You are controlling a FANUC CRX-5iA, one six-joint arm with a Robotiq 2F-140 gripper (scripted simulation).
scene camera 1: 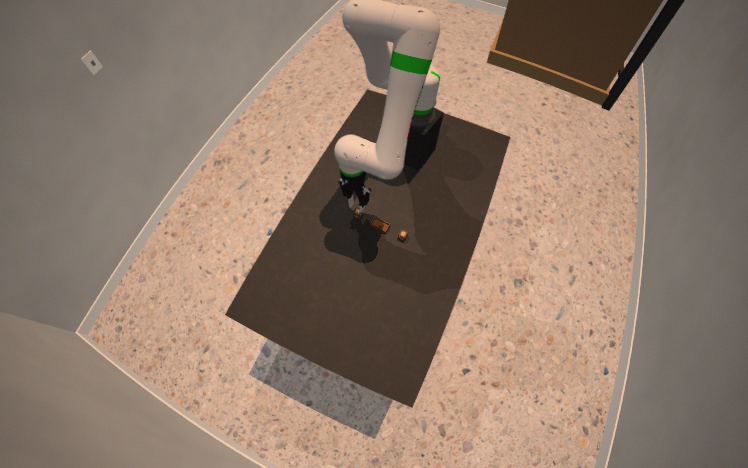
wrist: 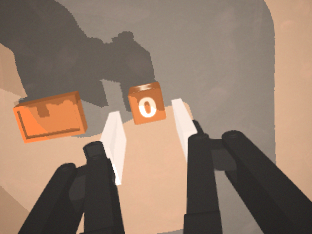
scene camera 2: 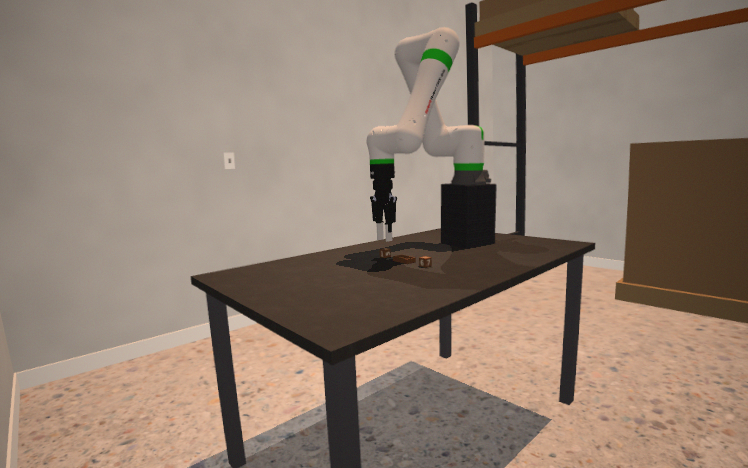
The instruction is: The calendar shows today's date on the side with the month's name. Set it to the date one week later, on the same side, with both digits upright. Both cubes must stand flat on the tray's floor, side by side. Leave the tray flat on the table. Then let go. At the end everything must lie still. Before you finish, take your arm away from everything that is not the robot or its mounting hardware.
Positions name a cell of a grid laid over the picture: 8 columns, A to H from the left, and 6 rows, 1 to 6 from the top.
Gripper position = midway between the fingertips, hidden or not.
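Note:
There is a tray (wrist: B3) that I can see, and along with it my own gripper (scene camera 2: E4). My gripper is visible in the wrist view (wrist: D4) too.

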